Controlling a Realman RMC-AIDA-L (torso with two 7-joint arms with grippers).
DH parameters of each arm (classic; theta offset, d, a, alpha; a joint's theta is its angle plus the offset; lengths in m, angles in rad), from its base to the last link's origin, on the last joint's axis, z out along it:
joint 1: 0 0.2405 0 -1.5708
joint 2: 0 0 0 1.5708
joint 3: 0 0.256 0 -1.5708
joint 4: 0 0 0 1.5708
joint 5: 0 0.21 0 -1.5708
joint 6: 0 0 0 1.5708
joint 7: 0 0.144 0 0
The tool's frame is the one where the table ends.
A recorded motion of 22 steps. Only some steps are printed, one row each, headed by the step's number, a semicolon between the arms.
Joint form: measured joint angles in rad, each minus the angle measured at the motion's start. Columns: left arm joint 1, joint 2, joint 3, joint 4, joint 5, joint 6, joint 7; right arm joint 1, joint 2, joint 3, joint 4, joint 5, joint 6, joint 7.
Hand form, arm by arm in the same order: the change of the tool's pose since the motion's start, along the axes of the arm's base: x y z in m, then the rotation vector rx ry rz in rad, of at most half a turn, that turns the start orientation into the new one. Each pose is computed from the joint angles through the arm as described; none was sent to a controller.
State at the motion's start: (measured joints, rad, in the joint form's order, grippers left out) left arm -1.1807 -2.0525 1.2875 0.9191 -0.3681 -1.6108 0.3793; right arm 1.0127 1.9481 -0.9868 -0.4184 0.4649 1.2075 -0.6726
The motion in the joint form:
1: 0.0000 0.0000 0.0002 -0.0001 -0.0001 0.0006 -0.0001; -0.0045 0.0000 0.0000 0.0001 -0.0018 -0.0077 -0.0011
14: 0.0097 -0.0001 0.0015 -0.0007 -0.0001 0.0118 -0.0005; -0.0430 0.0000 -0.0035 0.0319 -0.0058 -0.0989 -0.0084
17: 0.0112 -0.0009 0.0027 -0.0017 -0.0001 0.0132 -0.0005; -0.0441 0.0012 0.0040 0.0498 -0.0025 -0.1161 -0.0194
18: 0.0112 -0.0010 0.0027 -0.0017 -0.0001 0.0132 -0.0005; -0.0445 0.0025 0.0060 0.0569 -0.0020 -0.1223 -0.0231
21: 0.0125 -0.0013 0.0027 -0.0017 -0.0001 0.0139 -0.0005; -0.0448 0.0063 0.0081 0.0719 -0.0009 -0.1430 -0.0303
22: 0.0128 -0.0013 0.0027 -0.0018 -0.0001 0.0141 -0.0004; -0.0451 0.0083 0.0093 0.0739 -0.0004 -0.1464 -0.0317
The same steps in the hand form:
1: 0.0000 0.0001 0.0000 0.0003 -0.0002 -0.0003; 0.0022 0.0000 0.0003 0.0060 -0.0030 -0.0002
14: -0.0035 0.0006 -0.0004 0.0074 -0.0036 0.0028; 0.0255 -0.0029 -0.0012 0.0613 -0.0243 -0.0166
17: -0.0042 0.0004 -0.0010 0.0067 -0.0032 0.0038; 0.0284 -0.0042 -0.0038 0.0641 -0.0192 -0.0183
18: -0.0042 0.0004 -0.0010 0.0067 -0.0033 0.0038; 0.0295 -0.0050 -0.0053 0.0635 -0.0181 -0.0192
21: -0.0047 0.0003 -0.0012 0.0069 -0.0037 0.0047; 0.0316 -0.0059 -0.0086 0.0674 -0.0180 -0.0173
22: -0.0048 0.0003 -0.0012 0.0069 -0.0037 0.0048; 0.0317 -0.0063 -0.0098 0.0677 -0.0164 -0.0171

